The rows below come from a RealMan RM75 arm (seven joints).
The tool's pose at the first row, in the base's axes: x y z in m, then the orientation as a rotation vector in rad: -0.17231, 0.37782, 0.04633, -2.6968, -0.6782, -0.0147
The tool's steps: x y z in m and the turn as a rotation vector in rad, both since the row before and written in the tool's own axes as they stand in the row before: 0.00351, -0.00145, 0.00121, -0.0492, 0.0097, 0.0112; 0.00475, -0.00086, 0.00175, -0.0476, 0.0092, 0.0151; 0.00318, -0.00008, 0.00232, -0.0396, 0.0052, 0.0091; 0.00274, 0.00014, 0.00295, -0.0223, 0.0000, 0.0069; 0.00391, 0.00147, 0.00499, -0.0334, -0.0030, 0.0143; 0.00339, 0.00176, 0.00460, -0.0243, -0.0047, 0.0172; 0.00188, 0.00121, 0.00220, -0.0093, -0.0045, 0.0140
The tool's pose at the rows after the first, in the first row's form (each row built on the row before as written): -0.16996, 0.38103, 0.04603, -2.7457, -0.6682, -0.0421; -0.16620, 0.38440, 0.04510, -2.7941, -0.6521, -0.0680; -0.16342, 0.38646, 0.04323, -2.8337, -0.6436, -0.0873; -0.16087, 0.38819, 0.04064, -2.8571, -0.6367, -0.0939; -0.15663, 0.38960, 0.03591, -2.8940, -0.6209, -0.0989; -0.15269, 0.39025, 0.03146, -2.9232, -0.5996, -0.0980; -0.15041, 0.39024, 0.02930, -2.9369, -0.5808, -0.0928
